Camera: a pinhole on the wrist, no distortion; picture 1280 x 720 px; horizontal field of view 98.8 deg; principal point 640.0 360.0 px. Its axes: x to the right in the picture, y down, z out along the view. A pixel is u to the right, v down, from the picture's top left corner.
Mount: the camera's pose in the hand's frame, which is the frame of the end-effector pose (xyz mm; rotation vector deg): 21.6 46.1 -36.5 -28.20 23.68 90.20
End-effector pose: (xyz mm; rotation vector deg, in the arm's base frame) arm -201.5 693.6 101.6 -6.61 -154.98 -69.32
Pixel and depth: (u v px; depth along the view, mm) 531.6 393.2 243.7
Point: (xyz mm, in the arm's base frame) -200.6 929.0 73.7
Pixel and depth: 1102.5 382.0 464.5
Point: -92.3 1214.1 459.9
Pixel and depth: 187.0 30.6 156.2
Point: -327.0 837.4 33.7
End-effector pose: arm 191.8 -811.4 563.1 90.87 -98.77 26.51
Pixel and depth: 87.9 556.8 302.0
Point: 136.0 -1018.1 232.9
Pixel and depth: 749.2 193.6 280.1
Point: -91.9 -948.1 565.2
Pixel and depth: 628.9 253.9 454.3
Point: -179.8 -1063.8 449.2
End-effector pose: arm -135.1 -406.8 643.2 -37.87 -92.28 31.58
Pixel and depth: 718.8 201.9 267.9
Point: -285.8 -183.4 521.6
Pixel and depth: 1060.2 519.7 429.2
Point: -203.0 -107.6 149.3
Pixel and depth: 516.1 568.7 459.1
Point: -493.5 -380.9 326.4
